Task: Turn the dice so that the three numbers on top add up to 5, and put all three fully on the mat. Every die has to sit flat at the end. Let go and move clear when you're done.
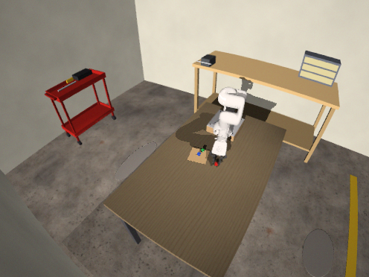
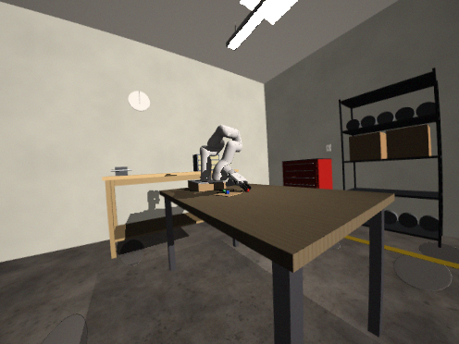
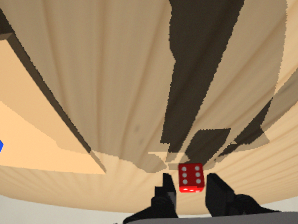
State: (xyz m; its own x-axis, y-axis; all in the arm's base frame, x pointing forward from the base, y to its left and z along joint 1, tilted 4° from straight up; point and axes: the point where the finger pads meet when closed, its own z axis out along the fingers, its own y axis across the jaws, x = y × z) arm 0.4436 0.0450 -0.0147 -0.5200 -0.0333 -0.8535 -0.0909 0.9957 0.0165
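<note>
Right now my hand is 20 mm above the red die. From my hand the other things lie so: tan mat 150 mm to the right, 40 mm behind, 30 mm below; blue die 150 mm to the right, 40 mm behind, 10 mm below; green die 140 mm to the right, 90 mm behind, 10 mm below.
</note>
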